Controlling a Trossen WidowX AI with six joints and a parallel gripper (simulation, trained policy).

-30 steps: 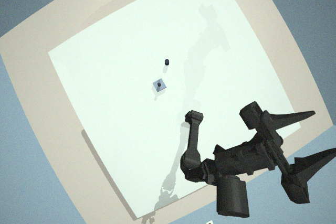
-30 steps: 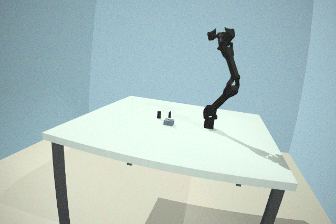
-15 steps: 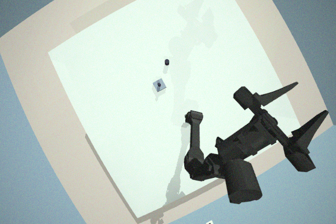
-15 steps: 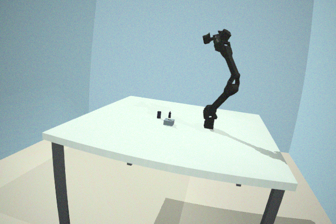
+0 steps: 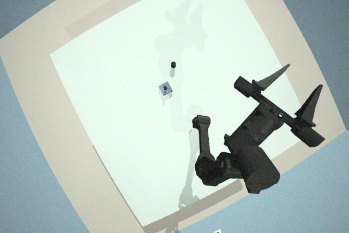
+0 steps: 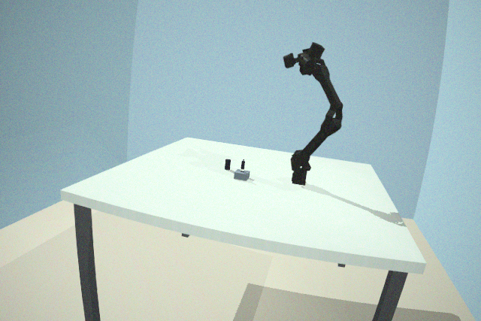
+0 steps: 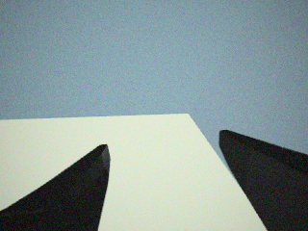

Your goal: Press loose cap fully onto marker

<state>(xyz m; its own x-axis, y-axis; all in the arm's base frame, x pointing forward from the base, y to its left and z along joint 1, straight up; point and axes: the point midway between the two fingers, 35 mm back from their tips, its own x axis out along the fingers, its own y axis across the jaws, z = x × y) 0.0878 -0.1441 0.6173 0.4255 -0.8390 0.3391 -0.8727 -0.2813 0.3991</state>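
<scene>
Now: gripper tip 600 mm above the dark cap, 270 mm short of it and 150 mm to the right of it. The rest, counted from my gripper tip: grey holder block 610 mm below, 250 mm to the left, 170 mm ahead.
</scene>
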